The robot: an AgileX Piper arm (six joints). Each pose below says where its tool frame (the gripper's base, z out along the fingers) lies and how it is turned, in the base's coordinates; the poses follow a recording.
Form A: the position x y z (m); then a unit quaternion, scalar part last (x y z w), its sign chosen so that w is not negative.
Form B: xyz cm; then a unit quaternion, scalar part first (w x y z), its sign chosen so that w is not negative. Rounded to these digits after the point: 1 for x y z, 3 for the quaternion.
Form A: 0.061 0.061 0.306 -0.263 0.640 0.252 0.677
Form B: 6.1 6.1 30.6 0.677 -0.263 0.640 0.252
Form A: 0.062 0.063 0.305 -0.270 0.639 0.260 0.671
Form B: 6.2 6.3 30.5 0.671 -0.270 0.639 0.260
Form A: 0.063 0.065 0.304 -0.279 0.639 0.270 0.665
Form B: 6.3 6.5 30.4 0.665 -0.279 0.639 0.270
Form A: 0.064 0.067 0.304 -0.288 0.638 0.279 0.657
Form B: 6.4 6.7 30.4 0.657 -0.288 0.638 0.279
